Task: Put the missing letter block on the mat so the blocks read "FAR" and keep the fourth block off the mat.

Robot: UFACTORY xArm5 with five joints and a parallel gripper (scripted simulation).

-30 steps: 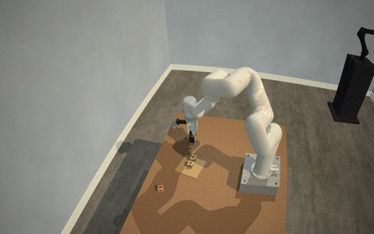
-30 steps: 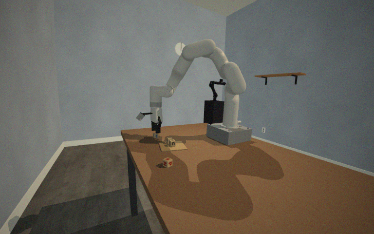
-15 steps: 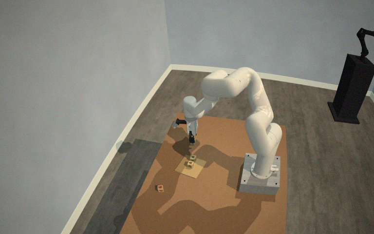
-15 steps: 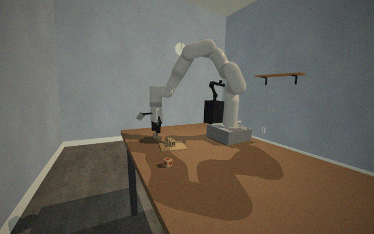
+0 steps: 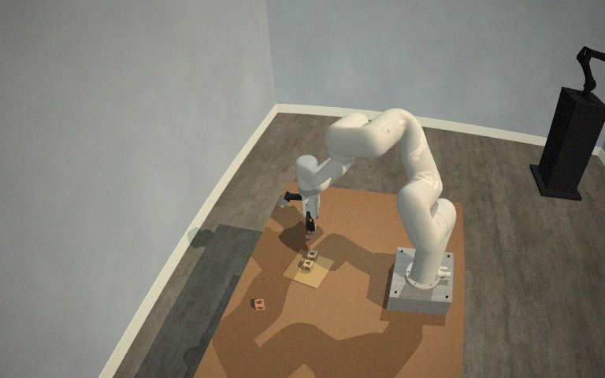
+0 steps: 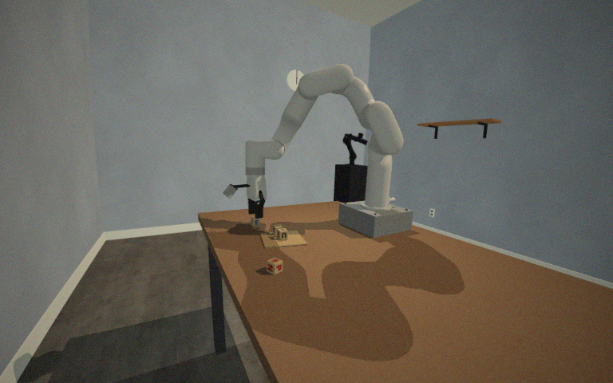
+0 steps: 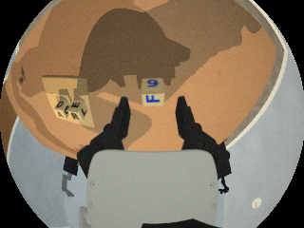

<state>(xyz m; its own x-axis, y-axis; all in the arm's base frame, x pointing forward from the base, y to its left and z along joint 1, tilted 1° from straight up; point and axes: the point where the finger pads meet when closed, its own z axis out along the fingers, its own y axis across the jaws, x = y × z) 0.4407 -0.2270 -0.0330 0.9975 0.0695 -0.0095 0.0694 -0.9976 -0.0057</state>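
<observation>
Now: the mat 19 cm to the left of my hand, 5 cm below it and 3 cm behind it.
</observation>
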